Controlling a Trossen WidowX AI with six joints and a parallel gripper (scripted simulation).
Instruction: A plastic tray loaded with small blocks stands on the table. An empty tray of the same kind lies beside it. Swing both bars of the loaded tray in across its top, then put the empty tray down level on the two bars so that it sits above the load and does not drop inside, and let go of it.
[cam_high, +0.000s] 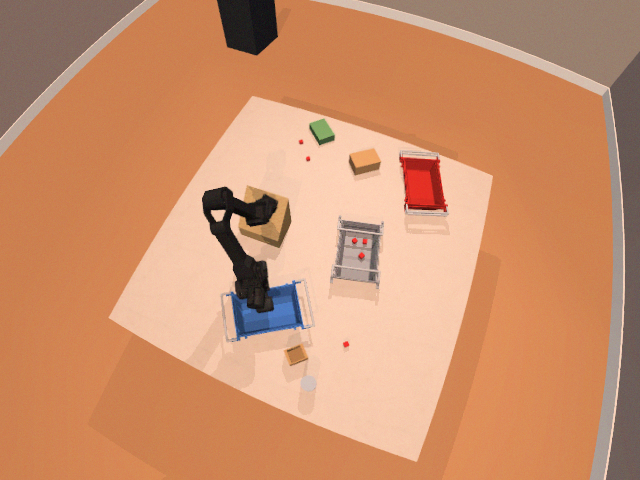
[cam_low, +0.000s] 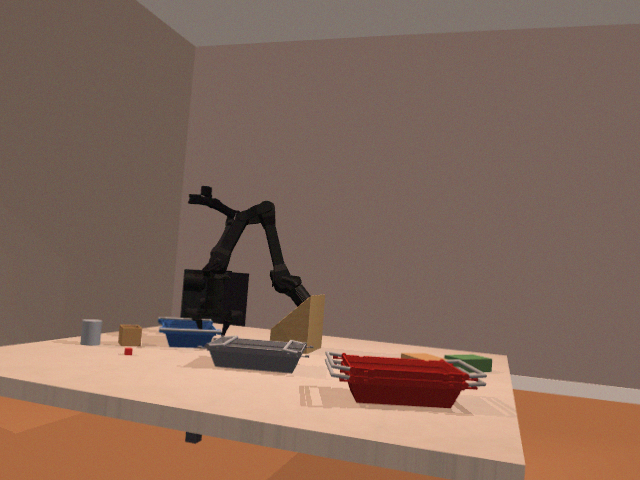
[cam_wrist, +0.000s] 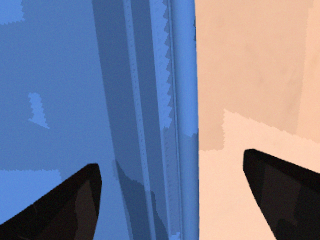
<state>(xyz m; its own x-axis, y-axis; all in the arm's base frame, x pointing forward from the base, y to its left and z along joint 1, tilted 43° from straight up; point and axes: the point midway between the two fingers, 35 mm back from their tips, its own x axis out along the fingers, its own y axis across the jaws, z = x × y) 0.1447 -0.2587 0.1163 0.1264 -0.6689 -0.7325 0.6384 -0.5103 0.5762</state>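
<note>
Right now the blue tray is 50 mm ahead of my gripper tip, 60 mm to the right of it and 30 mm above it. Also, from my gripper tip: grey cylinder: 310 mm ahead, 210 mm to the right, 20 mm above; then brown box: 220 mm ahead, 150 mm to the right; then red cube: 360 mm ahead, 20 mm to the right.
</note>
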